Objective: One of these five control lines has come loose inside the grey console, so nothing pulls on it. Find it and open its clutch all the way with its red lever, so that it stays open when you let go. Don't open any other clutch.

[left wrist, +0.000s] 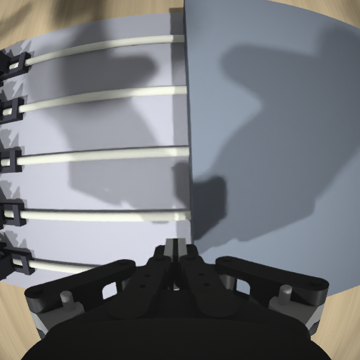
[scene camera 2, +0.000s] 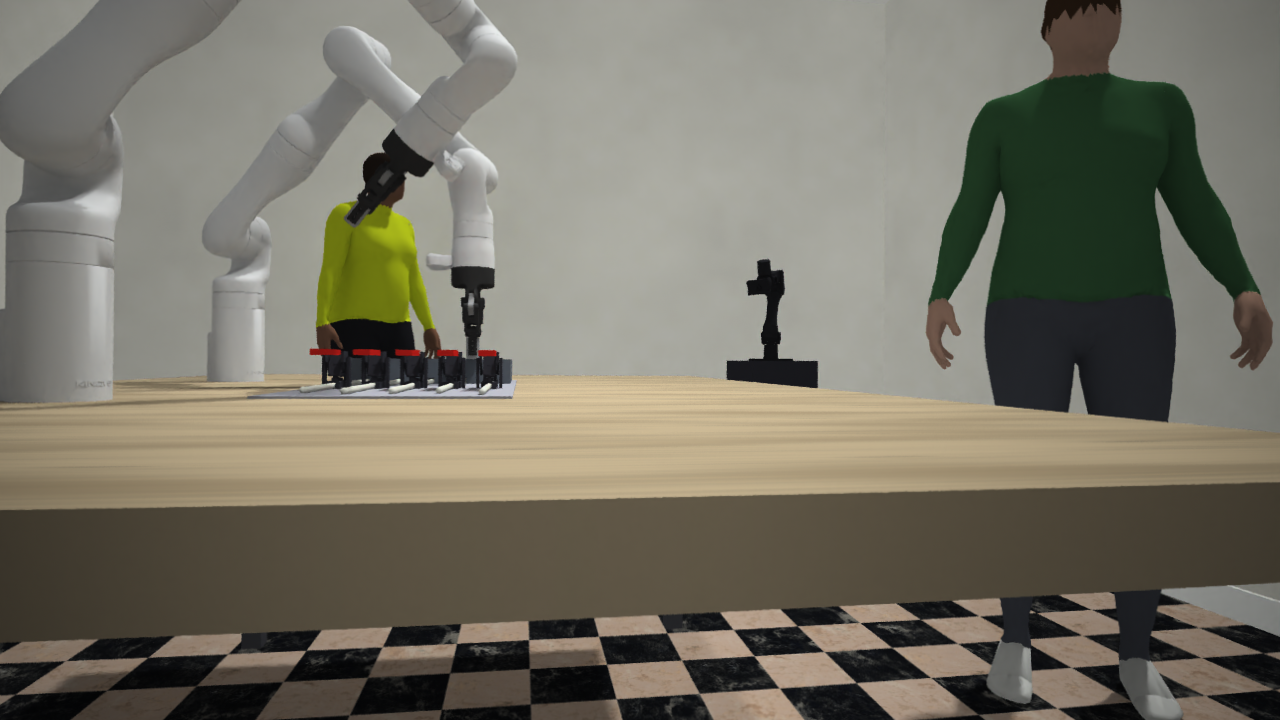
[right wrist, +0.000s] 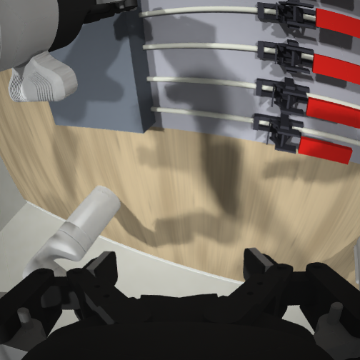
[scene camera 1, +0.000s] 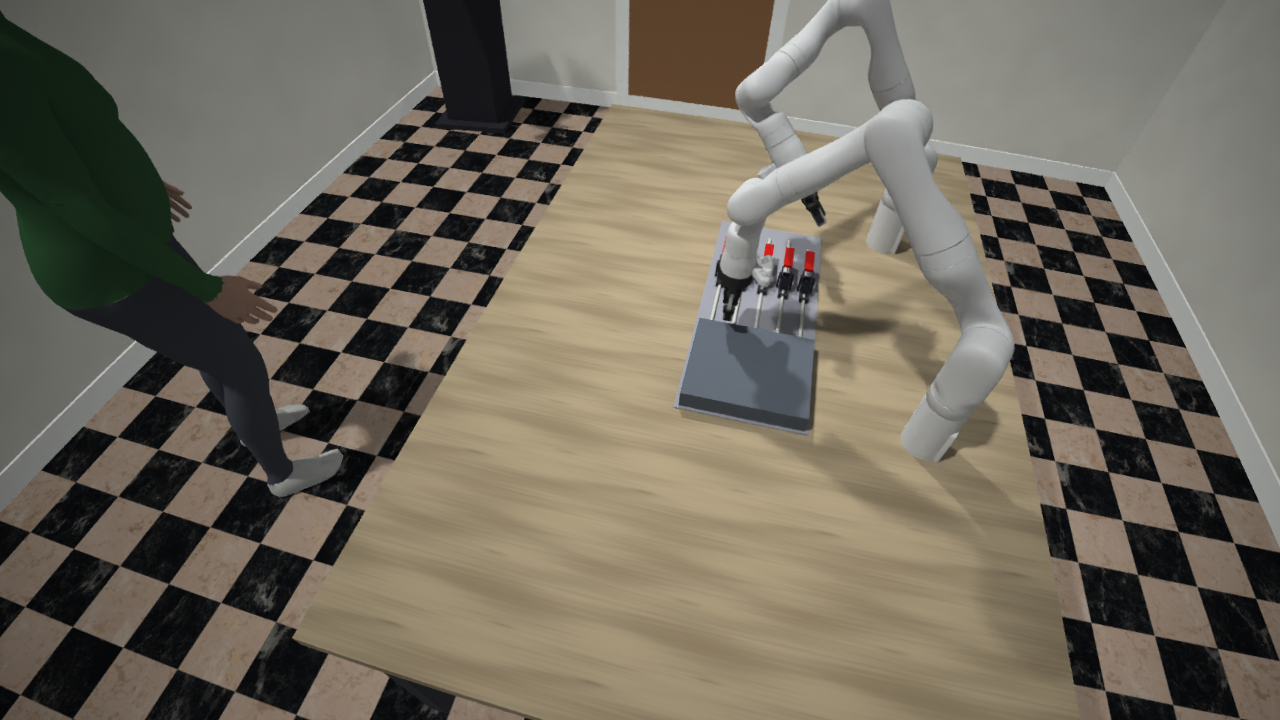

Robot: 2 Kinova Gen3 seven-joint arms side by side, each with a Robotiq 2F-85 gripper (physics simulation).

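Seen in the pictures: left gripper, fingertip midpoint: (scene camera 2: 472, 358) (scene camera 1: 727, 318); right gripper, fingertip midpoint: (scene camera 2: 357, 216) (scene camera 1: 822, 220); left arm's base at its link origin: (scene camera 2: 238, 381) (scene camera 1: 921, 442); right arm's base at its link origin: (scene camera 2: 60, 400) (scene camera 1: 881, 243).
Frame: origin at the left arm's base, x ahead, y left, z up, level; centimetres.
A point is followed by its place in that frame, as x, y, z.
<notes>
The grey console (scene camera 1: 747, 367) @(39.4, 9.1, 4.7) (left wrist: 280, 30) (right wrist: 95, 107) covers one end of a pale plate (left wrist: 45, 187). Pale control lines (left wrist: 105, 99) (right wrist: 200, 47) run from it to black clutches (left wrist: 12, 161) (right wrist: 287, 55). The red levers (scene camera 1: 788, 257) (right wrist: 332, 112) (scene camera 2: 407, 352) lie about level in scene camera 2. I cannot tell which line is loose. My left gripper (scene camera 1: 730, 315) @(51.0, -1.1, 4.7) (scene camera 2: 472, 351) @(51.0, -1.1, 4.7) (left wrist: 175, 250) is shut and empty, low at the console's edge, between the two lowest lines in the left wrist view; it hides part of the lowest. My right gripper (scene camera 1: 819, 217) @(41.3, -21.1, 26.5) (scene camera 2: 355, 217) @(41.3, -21.1, 26.5) (right wrist: 179, 265) is open and empty, above and beyond the plate.
The plate rests on a wooden table (scene camera 1: 572, 429) @(61.4, 43.3, 0.0) (scene camera 2: 716, 447) @(106.0, -82.0, 0.0). My left arm (scene camera 1: 930, 214) @(18.1, 2.2, 51.4) reaches over the plate from the right in scene camera 1. A person in green (scene camera 1: 107, 223) (scene camera 2: 1078, 188) and one in yellow (scene camera 2: 371, 268) stand off the table. A small black robot arm (scene camera 2: 769, 313) stands beyond it.
</notes>
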